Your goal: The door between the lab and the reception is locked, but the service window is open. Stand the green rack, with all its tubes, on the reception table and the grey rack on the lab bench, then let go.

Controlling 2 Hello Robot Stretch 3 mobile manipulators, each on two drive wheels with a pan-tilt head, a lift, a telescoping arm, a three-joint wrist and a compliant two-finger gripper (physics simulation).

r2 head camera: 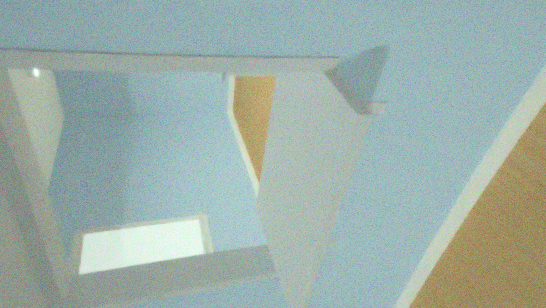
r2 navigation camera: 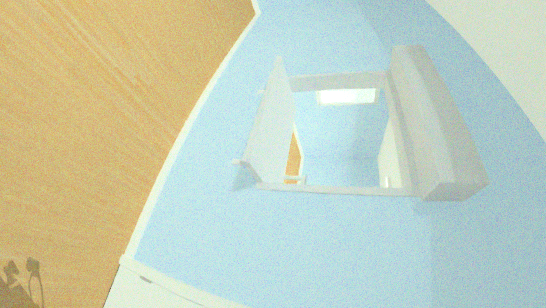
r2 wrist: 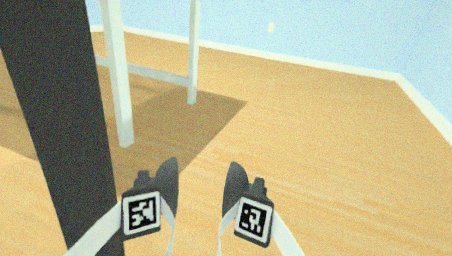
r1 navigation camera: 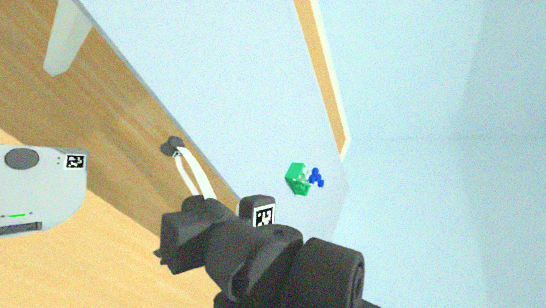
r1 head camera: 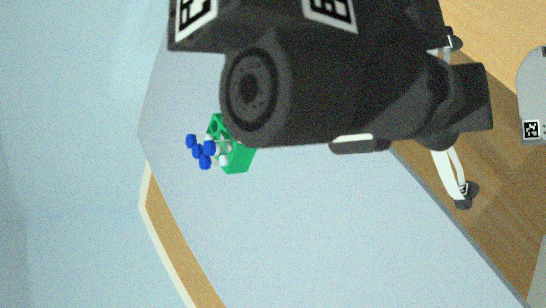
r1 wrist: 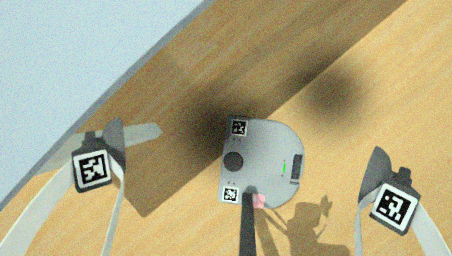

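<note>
The green rack [r1 head camera: 241, 161] [r1 navigation camera: 296, 171] stands on the pale table [r1 head camera: 325, 225] [r1 navigation camera: 200, 75], holding several tubes with blue and white caps; r1's dark wrist hides part of it in the r1 head view. r1's gripper [r1 head camera: 458, 118] [r1 wrist: 245, 150] is open wide, with nothing between its fingers, beyond the table's long edge, above the floor and apart from the rack. r2's gripper [r2 wrist: 202, 172] is open and empty above the floor. The service window's frame [r2 head camera: 150, 62] [r2 navigation camera: 340, 190] surrounds an opening in the blue wall. The grey rack does not show.
r1's base [r1 navigation camera: 45, 185] [r1 wrist: 265, 145] is below its gripper, beside the table. A pale table leg [r1 navigation camera: 70, 42] shows under the table. In the r2 wrist view, white table legs [r2 wrist: 117, 80] stand beyond the dark mast [r2 wrist: 50, 100]. Pale panels [r2 head camera: 310, 150] [r2 navigation camera: 272, 125] project beside the window.
</note>
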